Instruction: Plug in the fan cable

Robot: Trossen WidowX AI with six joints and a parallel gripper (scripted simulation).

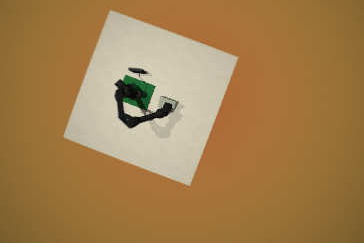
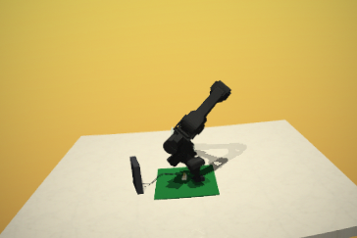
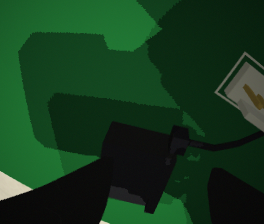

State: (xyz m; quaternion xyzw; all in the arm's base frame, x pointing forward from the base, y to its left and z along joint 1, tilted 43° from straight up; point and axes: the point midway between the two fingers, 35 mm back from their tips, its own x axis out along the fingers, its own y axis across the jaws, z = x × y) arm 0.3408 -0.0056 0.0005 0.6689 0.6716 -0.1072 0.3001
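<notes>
Right now the fan plug is 1 cm to the left of my gripper tip, 1 cm below it and 1 cm ahead of it. From my gripper tip the other things lie so: four-pin fan header 4 cm to the right, 3 cm behind, 2 cm below; green board 4 cm to the right, 3 cm below, 1 cm behind; black fan 22 cm to the right, 4 cm above, 1 cm ahead.
</notes>
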